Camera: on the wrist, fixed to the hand. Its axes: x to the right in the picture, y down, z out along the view.
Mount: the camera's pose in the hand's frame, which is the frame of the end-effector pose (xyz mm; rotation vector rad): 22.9 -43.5 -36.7 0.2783 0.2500 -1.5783
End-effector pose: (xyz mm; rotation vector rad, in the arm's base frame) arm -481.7 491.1 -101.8 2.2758 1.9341 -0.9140
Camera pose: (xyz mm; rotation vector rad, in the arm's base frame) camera -504.5 535.6 -66.2 -0.2548 -2.3333 0.5248
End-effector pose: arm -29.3 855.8 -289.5 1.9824 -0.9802 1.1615
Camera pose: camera -0.9 901.6 -260.3 1.8840 0.8915 0.5158
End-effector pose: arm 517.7 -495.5 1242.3 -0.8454 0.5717 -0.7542
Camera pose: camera 490.1 -548.9 1254.7 -0.8410 -0.1271 -2.3281
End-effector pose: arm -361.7 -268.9 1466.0 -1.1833 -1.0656 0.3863
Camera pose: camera -331.6 -289.2 1515.5 0.0831 -1.3351 -0.8050
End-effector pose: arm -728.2 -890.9 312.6 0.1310 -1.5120 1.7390
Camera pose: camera -701.3 -849.7 349.3 0.9174 -0.5208 0.5723
